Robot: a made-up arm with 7 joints.
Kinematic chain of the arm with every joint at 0, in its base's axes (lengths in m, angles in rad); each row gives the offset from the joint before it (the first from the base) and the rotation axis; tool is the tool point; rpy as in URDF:
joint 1: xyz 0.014 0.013 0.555 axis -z
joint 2: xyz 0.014 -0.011 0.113 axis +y
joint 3: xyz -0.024 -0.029 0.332 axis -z
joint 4: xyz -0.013 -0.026 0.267 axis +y
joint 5: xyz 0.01 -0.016 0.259 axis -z
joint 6: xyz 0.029 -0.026 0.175 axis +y
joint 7: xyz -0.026 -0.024 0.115 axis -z
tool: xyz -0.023 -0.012 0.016 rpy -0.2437 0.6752 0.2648
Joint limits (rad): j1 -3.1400..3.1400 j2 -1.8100..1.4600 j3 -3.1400..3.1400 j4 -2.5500..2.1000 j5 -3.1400..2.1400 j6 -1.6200..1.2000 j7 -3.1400..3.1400
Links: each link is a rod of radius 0.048 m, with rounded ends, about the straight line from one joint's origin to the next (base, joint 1, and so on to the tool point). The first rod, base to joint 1, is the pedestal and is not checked.
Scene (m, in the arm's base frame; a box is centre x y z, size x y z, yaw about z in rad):
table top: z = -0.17
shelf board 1: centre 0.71 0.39 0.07 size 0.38 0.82 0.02 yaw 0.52
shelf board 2: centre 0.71 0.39 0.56 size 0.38 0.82 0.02 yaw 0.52
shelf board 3: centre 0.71 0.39 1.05 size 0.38 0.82 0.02 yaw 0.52
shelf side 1: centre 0.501 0.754 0.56 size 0.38 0.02 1 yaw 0.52
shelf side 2: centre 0.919 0.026 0.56 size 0.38 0.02 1 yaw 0.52
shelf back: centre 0.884 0.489 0.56 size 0.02 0.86 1 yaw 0.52
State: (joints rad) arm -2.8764 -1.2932 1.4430 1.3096 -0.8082 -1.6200 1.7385
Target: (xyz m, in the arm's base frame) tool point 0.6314 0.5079 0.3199
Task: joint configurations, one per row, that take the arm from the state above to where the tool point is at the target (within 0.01 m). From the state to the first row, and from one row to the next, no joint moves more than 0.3 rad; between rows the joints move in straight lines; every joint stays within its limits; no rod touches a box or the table.
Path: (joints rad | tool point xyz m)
1: -2.7626 -1.2740 1.3906 1.4677 -1.0590 -1.6200 1.6834 | 0.7707 0.1797 0.7677
2: -2.6488 -1.2548 1.3382 1.6258 -1.3097 -1.6200 1.6283 | 0.7070 0.1405 0.7697
3: -2.5350 -1.2355 1.2858 1.7838 -1.5605 -1.6200 1.5732 | 0.6348 0.1004 0.7705
4: -2.4212 -1.2163 1.2334 1.9419 -1.8112 -1.6200 1.5181 | 0.5560 0.0593 0.7692
5: -2.3073 -1.1971 1.1810 2.1000 -2.0620 -1.6200 1.4630 | 0.4730 0.0175 0.7656
6: -2.5425 -1.4014 1.4064 2.1000 -1.8425 -1.4654 1.5663 | 0.4981 0.1262 0.6184
7: -2.7777 -1.6057 1.6318 2.1000 -1.6230 -1.3108 1.6695 | 0.4482 0.2440 0.4644
8: -3.0128 -1.8100 1.8572 2.1000 -1.4035 -1.1562 1.7728 | 0.3225 0.3310 0.3199
9: -3.0552 -1.8100 1.7864 1.8785 -1.2308 -1.0770 1.7932 | 0.4192 0.4108 0.3075
10: -3.0976 -1.8100 1.7156 1.6571 -1.0581 -0.9977 1.8136 | 0.5243 0.4706 0.3089
11: -3.1400 -1.8100 1.6448 1.4356 -0.8854 -0.9185 1.8340 | 0.6314 0.5079 0.3199

